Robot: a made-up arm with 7 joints. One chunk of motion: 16 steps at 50 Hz.
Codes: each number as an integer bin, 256 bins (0 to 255) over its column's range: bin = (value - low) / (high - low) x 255, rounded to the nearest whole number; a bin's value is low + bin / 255 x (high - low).
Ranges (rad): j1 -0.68..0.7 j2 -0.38..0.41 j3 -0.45..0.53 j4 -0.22..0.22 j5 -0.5..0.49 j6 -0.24..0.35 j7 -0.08..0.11
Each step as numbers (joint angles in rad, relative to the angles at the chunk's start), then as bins.
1 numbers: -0.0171 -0.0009 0.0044 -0.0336 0.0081 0.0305 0.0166
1 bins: 122 122 118 108 131 117 130
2 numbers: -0.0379 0.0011 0.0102 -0.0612 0.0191 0.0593 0.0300
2 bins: 119 123 120 92 134 129 148
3 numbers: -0.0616 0.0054 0.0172 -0.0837 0.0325 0.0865 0.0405
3 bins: 114 124 122 79 137 141 162
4 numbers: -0.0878 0.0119 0.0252 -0.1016 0.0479 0.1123 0.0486
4 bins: 109 126 124 69 141 152 173
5 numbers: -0.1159 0.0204 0.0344 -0.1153 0.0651 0.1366 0.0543
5 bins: 104 129 126 61 146 163 180
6 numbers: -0.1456 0.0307 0.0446 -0.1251 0.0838 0.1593 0.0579
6 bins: 99 133 129 55 150 173 185
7 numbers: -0.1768 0.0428 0.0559 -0.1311 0.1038 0.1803 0.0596
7 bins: 93 136 132 52 156 182 187
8 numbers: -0.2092 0.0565 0.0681 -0.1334 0.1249 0.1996 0.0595
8 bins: 87 141 135 50 161 190 187
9 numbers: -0.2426 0.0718 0.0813 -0.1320 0.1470 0.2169 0.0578
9 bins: 81 146 138 51 167 197 185
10 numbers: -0.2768 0.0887 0.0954 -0.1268 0.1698 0.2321 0.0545
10 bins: 75 151 142 54 173 204 181
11 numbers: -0.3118 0.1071 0.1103 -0.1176 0.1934 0.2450 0.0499
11 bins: 68 157 146 59 179 210 174
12 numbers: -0.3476 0.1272 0.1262 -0.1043 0.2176 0.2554 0.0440
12 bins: 61 164 150 67 185 214 166
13 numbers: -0.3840 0.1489 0.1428 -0.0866 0.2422 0.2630 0.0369
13 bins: 55 171 154 77 191 217 157
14 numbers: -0.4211 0.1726 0.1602 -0.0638 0.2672 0.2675 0.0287
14 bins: 48 178 159 91 198 219 146
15 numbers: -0.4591 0.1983 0.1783 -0.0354 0.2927 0.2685 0.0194
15 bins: 41 187 163 107 204 220 133
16 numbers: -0.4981 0.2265 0.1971 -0.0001 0.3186 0.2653 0.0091
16 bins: 34 196 168 127 211 218 120
